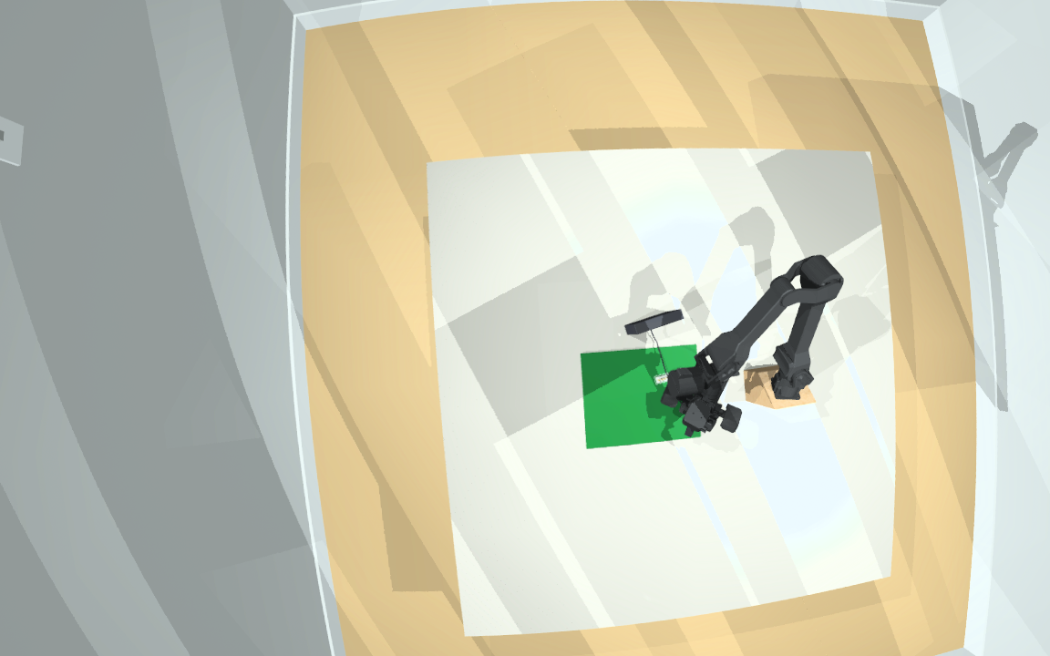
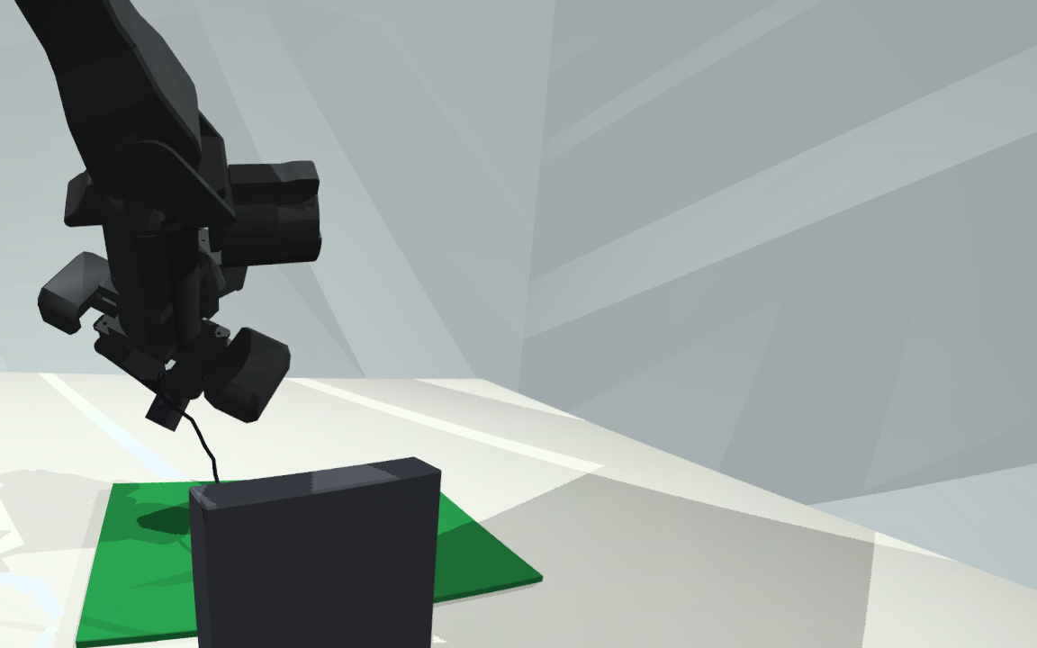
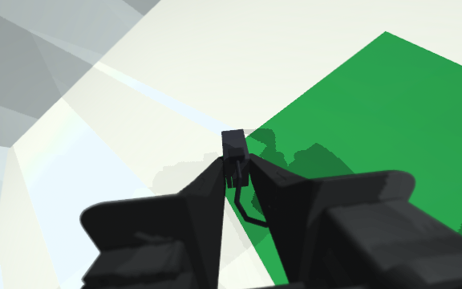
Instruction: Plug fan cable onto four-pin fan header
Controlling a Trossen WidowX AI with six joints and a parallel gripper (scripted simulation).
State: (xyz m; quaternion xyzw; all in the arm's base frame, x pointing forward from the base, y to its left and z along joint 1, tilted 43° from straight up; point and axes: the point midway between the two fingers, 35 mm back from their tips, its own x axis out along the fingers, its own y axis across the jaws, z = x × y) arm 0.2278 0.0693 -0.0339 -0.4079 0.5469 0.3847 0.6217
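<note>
Right now my gripper tip is 60 mm short of the white four-pin header, 110 mm to the left of it and 100 mm above it. From my gripper tip the other things lie so: black plug: 10 mm below; then black fan: 100 mm ahead, 240 mm to the right, 40 mm below; then green board: 100 mm ahead, 60 mm to the right, 110 mm below.
</note>
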